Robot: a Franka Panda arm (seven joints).
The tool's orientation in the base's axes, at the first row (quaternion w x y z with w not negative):
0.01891, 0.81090, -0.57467, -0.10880
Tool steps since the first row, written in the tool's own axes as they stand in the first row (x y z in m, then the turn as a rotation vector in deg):
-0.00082, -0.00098, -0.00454, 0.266, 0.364, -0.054
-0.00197, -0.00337, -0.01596, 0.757, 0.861, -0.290
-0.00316, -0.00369, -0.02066, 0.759, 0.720, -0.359
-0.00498, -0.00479, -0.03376, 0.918, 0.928, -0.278
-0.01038, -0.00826, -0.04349, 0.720, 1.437, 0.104
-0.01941, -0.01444, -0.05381, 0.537, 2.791, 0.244
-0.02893, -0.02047, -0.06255, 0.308, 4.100, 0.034
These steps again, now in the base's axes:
0.00155, 0.00067, 0.00440, -0.243, -0.377, 0.068
0.00567, 0.00148, 0.01535, -0.502, -1.028, 0.300
0.00652, 0.00226, 0.02007, -0.357, -0.988, 0.345
0.00956, 0.00310, 0.03296, -0.516, -1.200, 0.274
0.01301, 0.00841, 0.04275, -1.127, -1.151, 0.011
0.01793, 0.01798, 0.05325, -2.468, -1.425, 0.113
0.02225, 0.02811, 0.06231, -3.714, -1.674, 0.558

